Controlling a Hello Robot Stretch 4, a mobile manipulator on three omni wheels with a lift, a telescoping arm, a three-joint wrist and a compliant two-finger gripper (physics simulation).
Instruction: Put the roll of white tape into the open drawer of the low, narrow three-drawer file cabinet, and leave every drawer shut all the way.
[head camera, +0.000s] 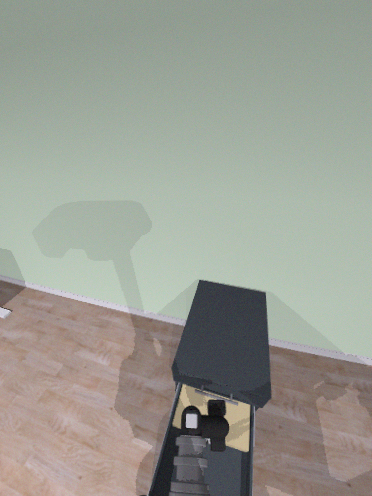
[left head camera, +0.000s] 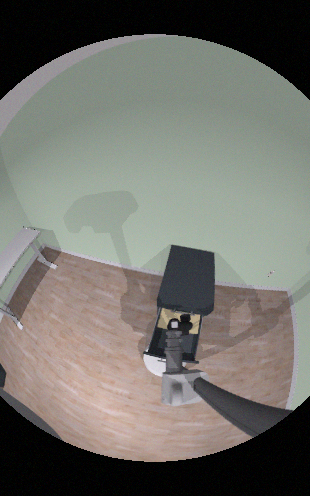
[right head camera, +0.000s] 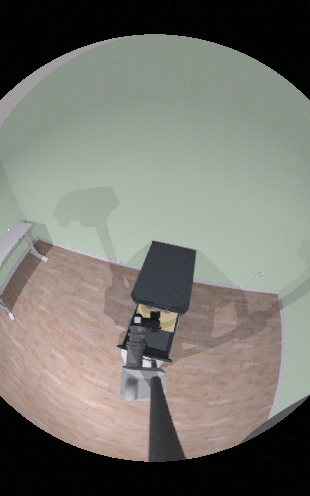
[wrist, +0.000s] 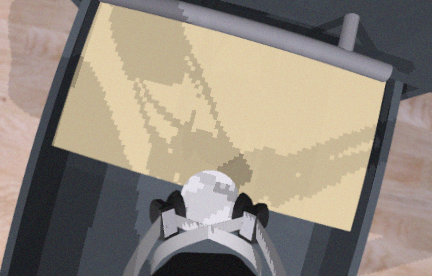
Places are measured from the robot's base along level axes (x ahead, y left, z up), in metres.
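Pixels of known places: gripper, fingertip midpoint: (wrist: 209, 208).
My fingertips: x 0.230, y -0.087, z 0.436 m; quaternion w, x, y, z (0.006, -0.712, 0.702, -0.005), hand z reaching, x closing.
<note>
Behind a point stands the place of what it marks.
The dark file cabinet (head camera: 225, 335) @[z 0.617, x 0.599, y -0.161 m] (left head camera: 187, 280) @[z 0.616, x 0.594, y -0.145 m] (right head camera: 165, 275) @[z 0.616, x 0.610, y -0.157 m] (wrist: 412, 30) @[z 0.543, x 0.363, y -0.208 m] stands against the wall. One drawer (head camera: 252, 435) @[z 0.424, x 0.253, y -0.261 m] (left head camera: 156, 355) @[z 0.467, x 0.035, y 0.080 m] (right head camera: 162, 358) @[z 0.467, x -0.016, y -0.159 m] (wrist: 374, 195) @[z 0.423, x 0.245, y -0.259 m] is pulled far out; a grey handle (wrist: 280, 37) @[z 0.541, x 0.351, y -0.124 m] of a shut drawer above it overhangs its back. My gripper (wrist: 209, 208) @[z 0.436, x 0.230, y -0.087 m] points down over the open drawer, its fingers shut on the white tape roll (wrist: 207, 192) @[z 0.461, x 0.248, y -0.085 m], which shows between the dark fingertips in the wrist view. The roll's height above the drawer bottom is hard to tell. In the head views the arm and wrist hide the roll.
A flat yellow panel (head camera: 240, 420) @[z 0.413, x 0.305, y -0.220 m] (left head camera: 195, 325) @[z 0.414, x 0.271, y -0.228 m] (right head camera: 169, 322) @[z 0.413, x 0.280, y -0.211 m] (wrist: 300, 105) @[z 0.413, x 0.337, y -0.178 m] lies in the drawer's back half. A white rounded thing (left head camera: 156, 366) @[z 0.187, x -0.094, y 0.078 m] shows under the drawer front. A white table (left head camera: 15, 252) @[z 0.692, x 0.746, y 2.029 m] (right head camera: 11, 242) @[z 0.692, x 0.792, y 1.973 m] stands at the left.
</note>
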